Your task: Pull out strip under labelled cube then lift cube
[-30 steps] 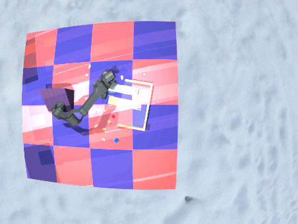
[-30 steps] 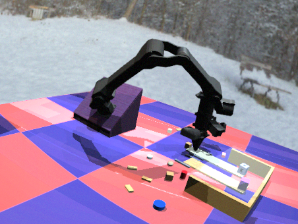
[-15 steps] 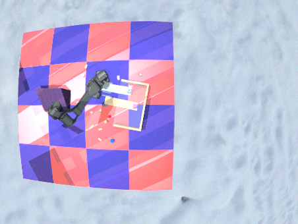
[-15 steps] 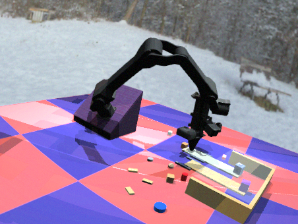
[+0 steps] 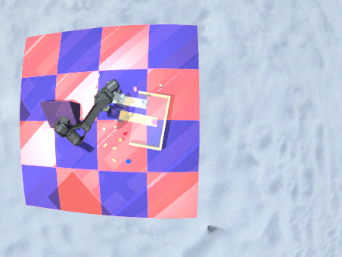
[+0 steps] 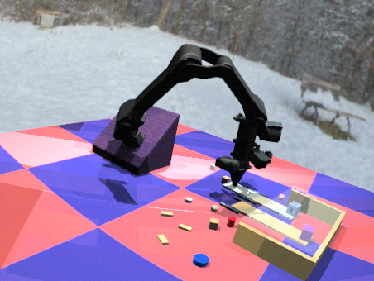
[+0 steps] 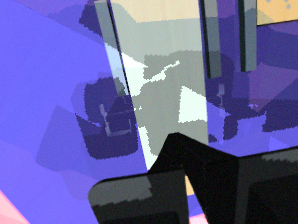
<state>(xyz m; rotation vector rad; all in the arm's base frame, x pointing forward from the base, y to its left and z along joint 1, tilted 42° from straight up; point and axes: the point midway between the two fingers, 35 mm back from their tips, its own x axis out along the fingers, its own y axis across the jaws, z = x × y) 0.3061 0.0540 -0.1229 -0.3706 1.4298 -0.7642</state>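
My gripper tip is 21 cm short of the labelled cube, 5 cm to the left of it and 2 cm below it. From my gripper tip the other things lie so: blue disc 8 cm ahead, 40 cm to the right; then pink block 15 cm ahead, 4 cm to the left.
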